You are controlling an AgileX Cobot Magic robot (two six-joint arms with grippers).
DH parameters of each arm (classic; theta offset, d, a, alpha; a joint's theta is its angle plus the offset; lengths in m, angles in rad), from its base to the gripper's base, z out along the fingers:
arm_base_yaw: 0 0.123 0 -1.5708
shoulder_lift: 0.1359 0 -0.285 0
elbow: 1.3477 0 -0.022 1.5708
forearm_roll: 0 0.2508 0 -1.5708
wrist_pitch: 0 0 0.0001 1.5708
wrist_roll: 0 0.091 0 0
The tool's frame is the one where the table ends.
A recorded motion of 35 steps. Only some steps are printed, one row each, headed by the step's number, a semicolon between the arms.
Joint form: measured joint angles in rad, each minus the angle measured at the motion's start. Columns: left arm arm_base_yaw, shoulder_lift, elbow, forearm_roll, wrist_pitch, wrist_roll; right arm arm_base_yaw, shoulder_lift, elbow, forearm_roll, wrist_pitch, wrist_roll.
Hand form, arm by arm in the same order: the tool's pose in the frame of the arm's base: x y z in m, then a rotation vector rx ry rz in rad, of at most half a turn. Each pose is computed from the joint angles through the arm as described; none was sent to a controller.
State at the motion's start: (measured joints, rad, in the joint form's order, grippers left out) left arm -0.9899 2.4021 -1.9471 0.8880 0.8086 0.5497; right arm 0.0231 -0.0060 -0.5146 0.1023 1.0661 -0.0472
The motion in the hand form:
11: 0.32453 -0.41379 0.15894 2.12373 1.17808 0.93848; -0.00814 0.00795 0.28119 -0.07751 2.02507 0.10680
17: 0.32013 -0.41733 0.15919 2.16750 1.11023 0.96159; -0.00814 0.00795 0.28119 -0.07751 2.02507 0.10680
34: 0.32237 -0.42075 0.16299 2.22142 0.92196 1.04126; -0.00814 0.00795 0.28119 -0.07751 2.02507 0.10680
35: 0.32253 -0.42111 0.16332 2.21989 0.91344 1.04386; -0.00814 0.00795 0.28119 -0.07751 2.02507 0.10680
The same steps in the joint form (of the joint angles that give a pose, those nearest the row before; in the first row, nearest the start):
11: -0.0196 0.0000 0.0000 0.1023 -0.0121 -0.0098; 0.0000 0.0000 0.0000 0.0000 0.0000 0.0000
17: -0.0306 0.0000 0.0000 0.1074 -0.0119 0.0421; 0.0000 0.0000 0.0000 0.0000 0.0000 0.0000
34: -0.0306 0.0000 0.0000 0.1757 -0.0503 0.1368; 0.0000 0.0000 0.0000 0.0000 0.0000 0.0000
35: -0.0306 0.0000 0.0000 0.1815 -0.0542 0.1368; 0.0000 0.0000 0.0000 0.0000 0.0000 0.0000

